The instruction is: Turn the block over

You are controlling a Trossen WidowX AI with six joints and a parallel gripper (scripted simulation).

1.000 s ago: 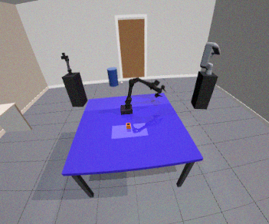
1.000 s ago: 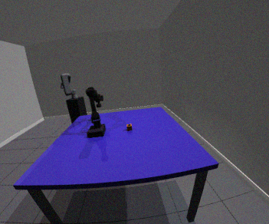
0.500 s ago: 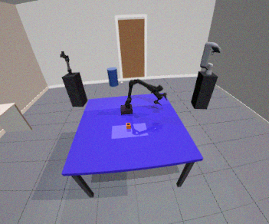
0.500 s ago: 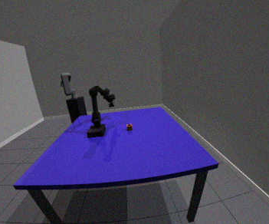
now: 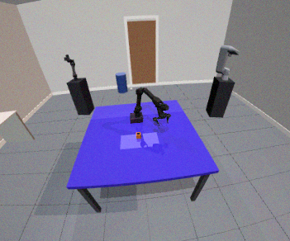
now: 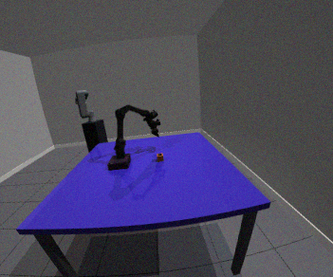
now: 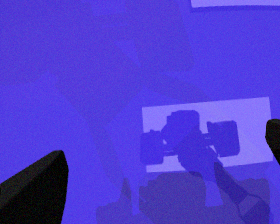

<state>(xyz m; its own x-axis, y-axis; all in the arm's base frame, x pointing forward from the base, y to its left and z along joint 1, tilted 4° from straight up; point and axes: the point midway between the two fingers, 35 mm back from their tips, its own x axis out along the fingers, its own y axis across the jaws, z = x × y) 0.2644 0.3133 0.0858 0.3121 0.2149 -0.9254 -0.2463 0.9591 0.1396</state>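
Now: the orange block 270 mm to the right of my gripper tip, 100 mm below it and 50 mm ahead of it.
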